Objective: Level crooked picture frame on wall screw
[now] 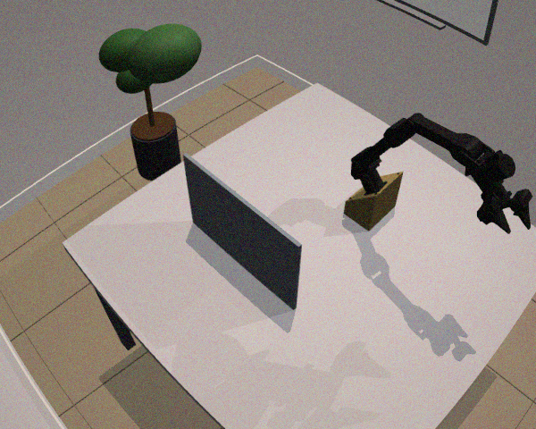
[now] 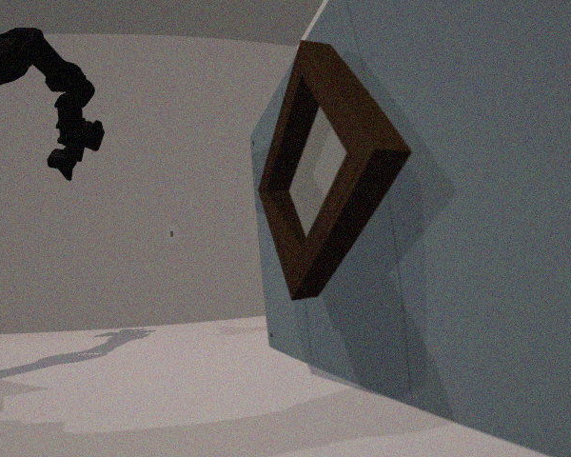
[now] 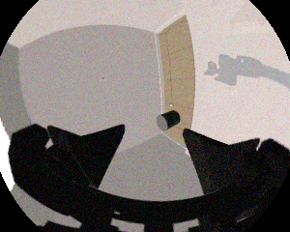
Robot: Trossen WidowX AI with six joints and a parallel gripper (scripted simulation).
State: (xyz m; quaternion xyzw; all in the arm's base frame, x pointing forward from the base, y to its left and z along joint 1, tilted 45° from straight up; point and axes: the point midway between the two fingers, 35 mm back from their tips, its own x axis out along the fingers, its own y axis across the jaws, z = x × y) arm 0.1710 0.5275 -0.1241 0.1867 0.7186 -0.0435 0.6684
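Right now the brown wooden picture frame is 72 cm to the right of my gripper tip, 26 cm below it and 26 cm ahead of it. Round my gripper tip: dark grey wall panel (71 cm to the right, 27 cm below, 27 cm ahead).
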